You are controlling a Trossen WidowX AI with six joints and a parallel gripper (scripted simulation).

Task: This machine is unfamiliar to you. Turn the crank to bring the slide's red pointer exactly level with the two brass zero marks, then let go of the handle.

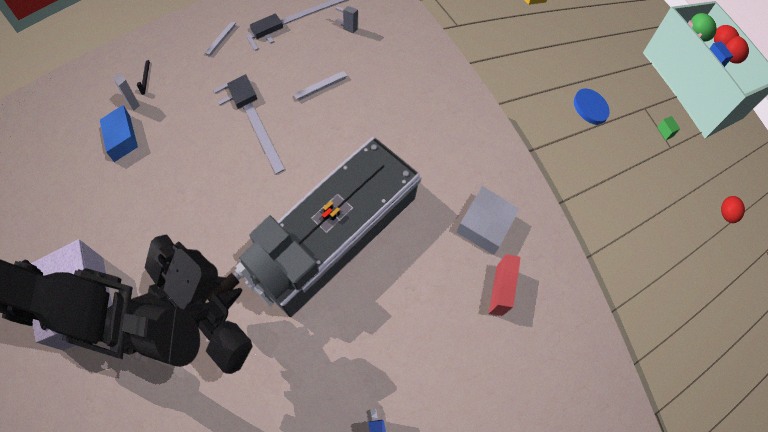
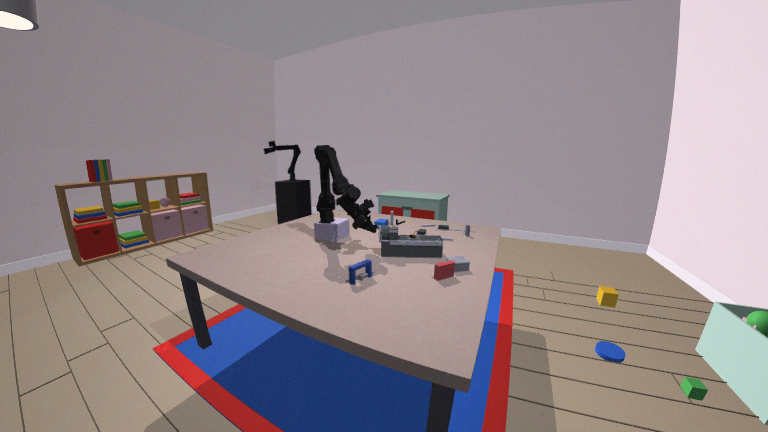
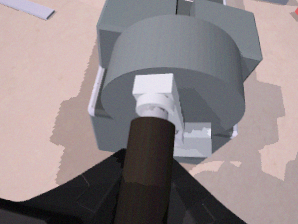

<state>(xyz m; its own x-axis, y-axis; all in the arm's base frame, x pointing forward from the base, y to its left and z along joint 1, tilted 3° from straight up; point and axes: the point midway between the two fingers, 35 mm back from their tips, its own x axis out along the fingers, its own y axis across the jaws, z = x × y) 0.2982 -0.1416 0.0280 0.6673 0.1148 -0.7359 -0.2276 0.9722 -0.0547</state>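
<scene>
Right now the dark brown crank handle is 2 cm behind my gripper tip and 2 cm above it. Round my gripper tip: red pointer (16 cm ahead, 3 cm to the left, 1 cm below); then red block (32 cm ahead, 18 cm to the right, 7 cm below); then grey block (36 cm ahead, 8 cm to the right, 8 cm below).
</scene>
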